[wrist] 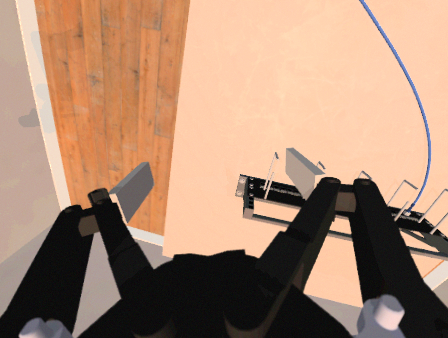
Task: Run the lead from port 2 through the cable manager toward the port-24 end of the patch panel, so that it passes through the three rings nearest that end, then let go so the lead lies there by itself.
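Note:
The patch panel [285, 196] with its cable manager lies at the lower right of the wrist view, below and beyond the right finger. Several thin metal rings stand up from it, one [270, 175] near its left end and others [396, 193] [434, 205] toward the right. The blue lead [429, 135] is plugged in near the panel's right end and curves up and away to the top edge of the view, outside the rings at the left. My gripper [217, 167] is wide open and empty, left of the lead and apart from it. The right finger hides part of the panel and rings.
The pale table top [225, 75] lies under the panel and lead, with its left edge running between the fingers. Wooden floor [110, 75] shows beyond that edge, and a grey wall [20, 165] stands at the far left. A support frame [270, 218] runs along the panel's lower side.

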